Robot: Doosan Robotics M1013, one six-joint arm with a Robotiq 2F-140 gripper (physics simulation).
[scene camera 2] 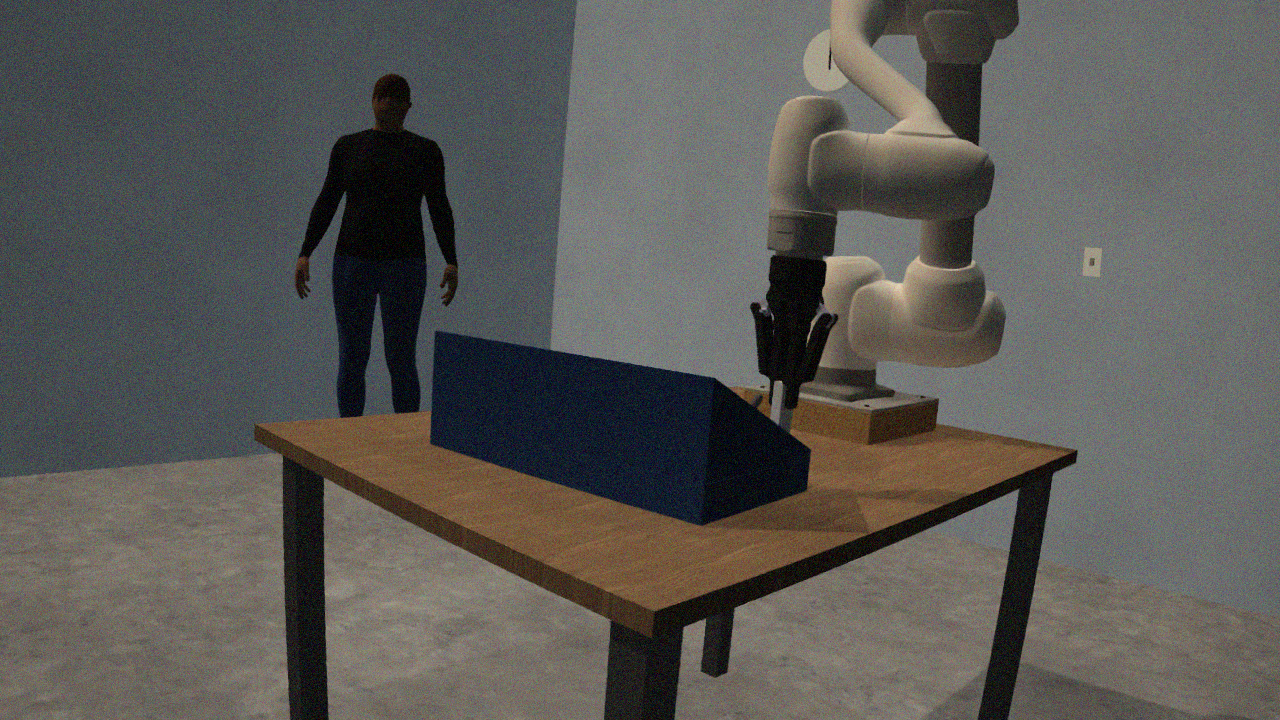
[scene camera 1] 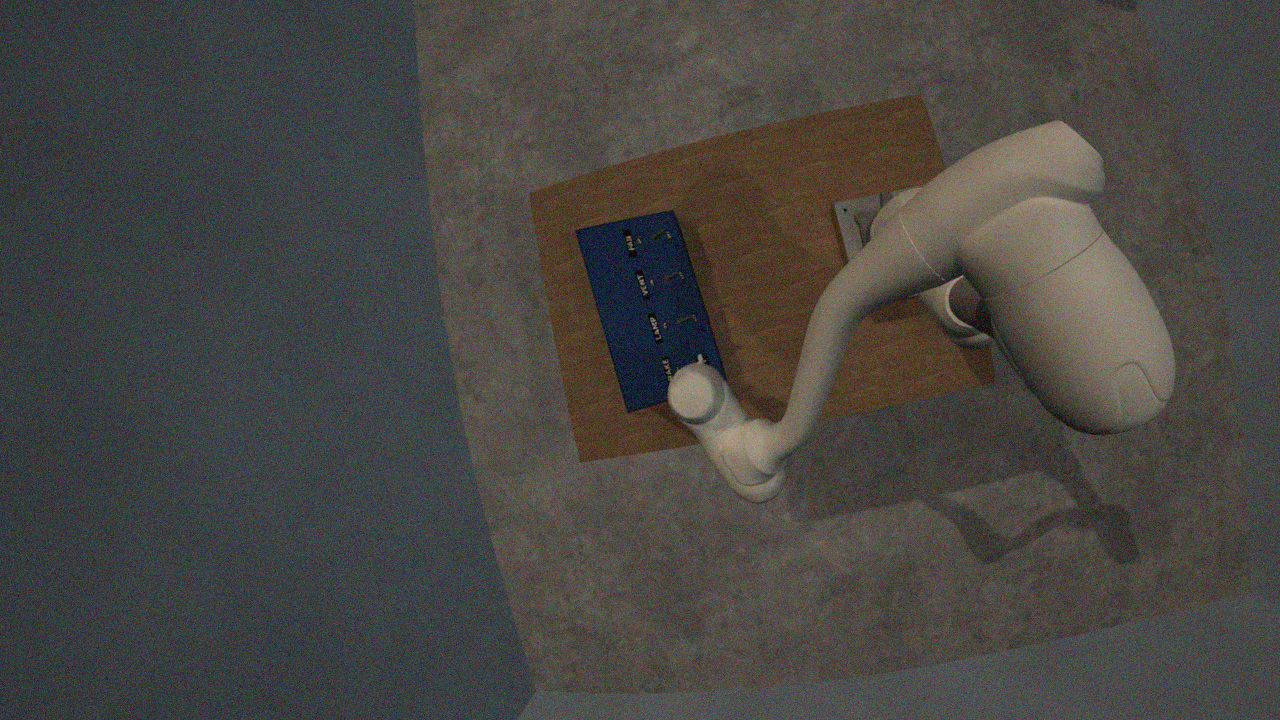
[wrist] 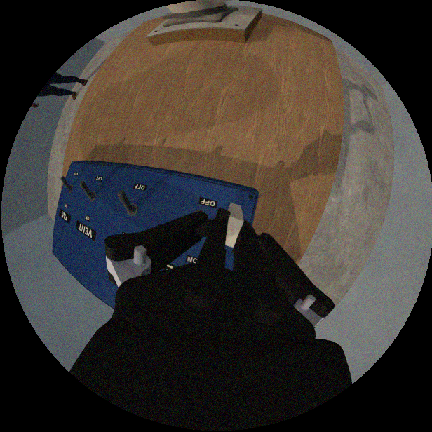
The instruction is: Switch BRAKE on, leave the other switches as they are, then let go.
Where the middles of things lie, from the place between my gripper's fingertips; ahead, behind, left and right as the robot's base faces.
Right now my hand is 200 mm to the left of the blue switch panel (scene camera 2: pixel 682 445) and 130 mm short of it.
